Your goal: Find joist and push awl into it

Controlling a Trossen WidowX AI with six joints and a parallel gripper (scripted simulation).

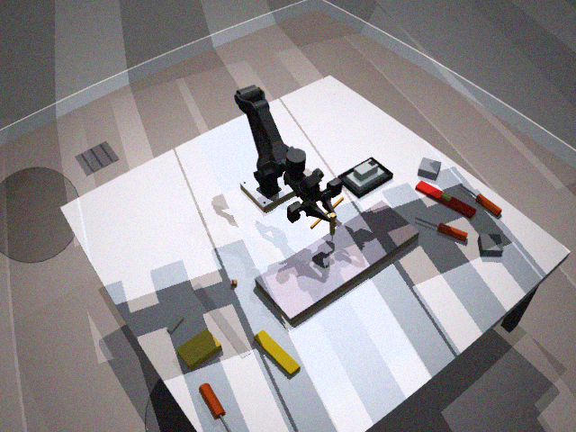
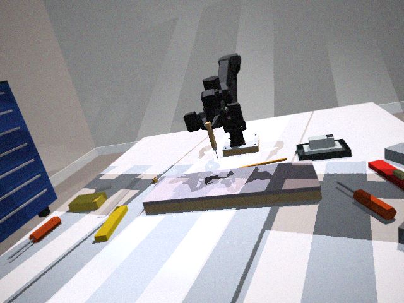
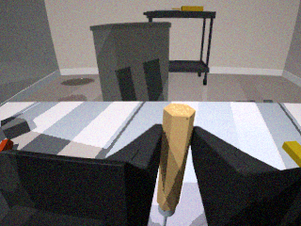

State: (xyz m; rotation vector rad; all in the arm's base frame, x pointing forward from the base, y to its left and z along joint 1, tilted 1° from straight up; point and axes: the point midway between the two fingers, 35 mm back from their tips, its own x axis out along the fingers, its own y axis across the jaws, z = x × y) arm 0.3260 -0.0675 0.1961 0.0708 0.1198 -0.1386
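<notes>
My gripper tip is 10 mm past the awl and 60 mm above it. Round my gripper tip: stud finder (170 mm behind, 380 mm to the left, 170 mm below); then pencil (160 mm behind, 150 mm to the left, 210 mm below); then yellow bar (100 mm ahead, 340 mm to the right, 210 mm below).
</notes>
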